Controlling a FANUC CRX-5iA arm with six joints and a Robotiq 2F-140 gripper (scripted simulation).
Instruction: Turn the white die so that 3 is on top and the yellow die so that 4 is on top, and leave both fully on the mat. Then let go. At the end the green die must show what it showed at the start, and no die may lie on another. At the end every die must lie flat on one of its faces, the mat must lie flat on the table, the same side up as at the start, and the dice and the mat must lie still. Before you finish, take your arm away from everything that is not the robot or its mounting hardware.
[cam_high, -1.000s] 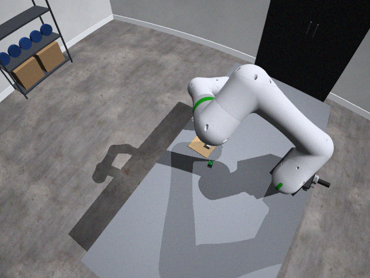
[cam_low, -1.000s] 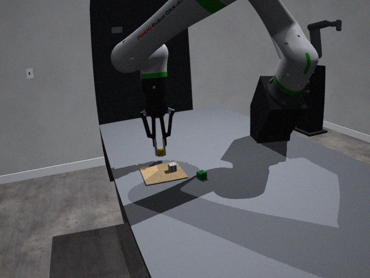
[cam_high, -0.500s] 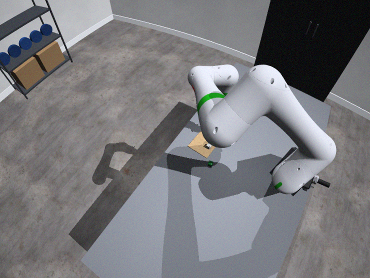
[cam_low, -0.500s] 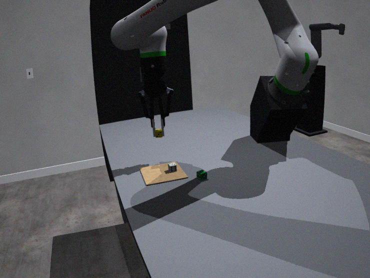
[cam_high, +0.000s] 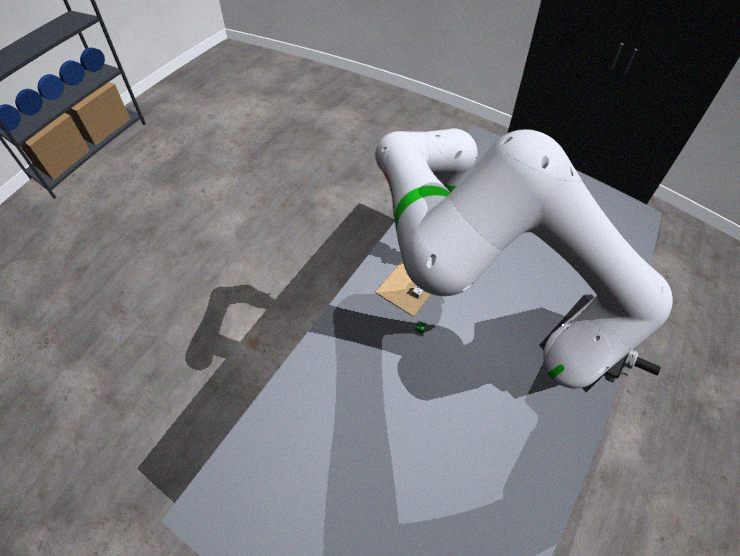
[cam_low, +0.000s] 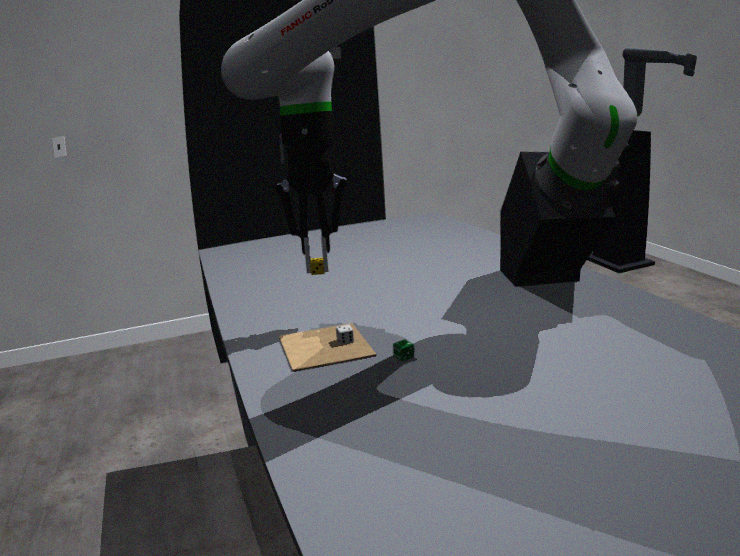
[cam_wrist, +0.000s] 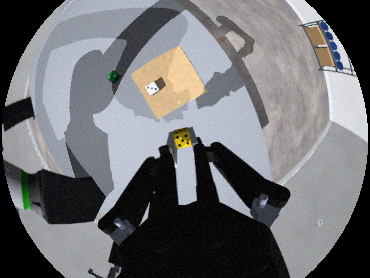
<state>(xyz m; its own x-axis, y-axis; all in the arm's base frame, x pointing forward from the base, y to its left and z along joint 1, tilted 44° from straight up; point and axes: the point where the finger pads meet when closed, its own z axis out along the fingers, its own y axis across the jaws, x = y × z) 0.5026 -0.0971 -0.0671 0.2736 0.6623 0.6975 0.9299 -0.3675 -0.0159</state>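
Now: hand 9 cm past the green die, 20 cm to the right of it and 12 cm above it. The rest, counted from my hand: white die 1 cm behind, 11 cm to the left, 12 cm below; then tan mat 2 cm ahead, 11 cm to the left, 13 cm below; then yellow die 2 cm below.
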